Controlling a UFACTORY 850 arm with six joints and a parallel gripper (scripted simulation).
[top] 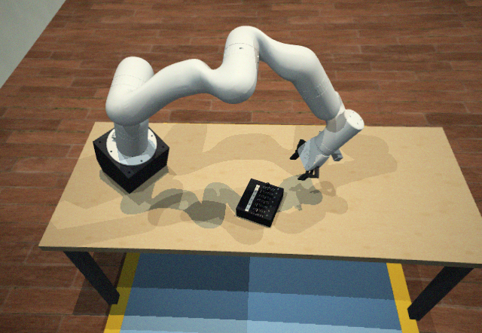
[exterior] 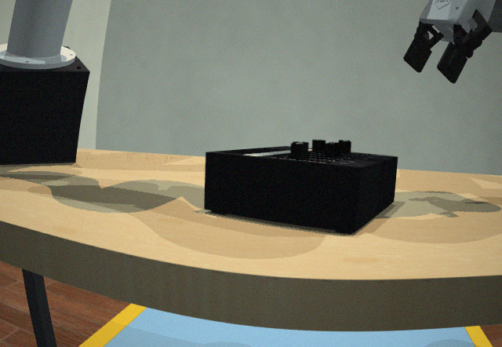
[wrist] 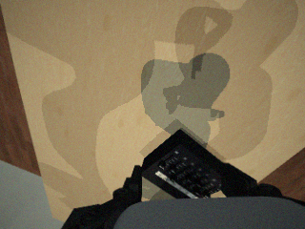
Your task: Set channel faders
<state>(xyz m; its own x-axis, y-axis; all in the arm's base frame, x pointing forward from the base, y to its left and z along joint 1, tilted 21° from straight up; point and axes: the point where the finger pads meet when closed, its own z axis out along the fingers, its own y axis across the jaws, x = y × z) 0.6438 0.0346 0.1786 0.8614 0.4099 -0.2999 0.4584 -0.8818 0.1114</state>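
Now: the master fader 11 cm below my hand, 11 cm behind it and 2 cm to the right of it.
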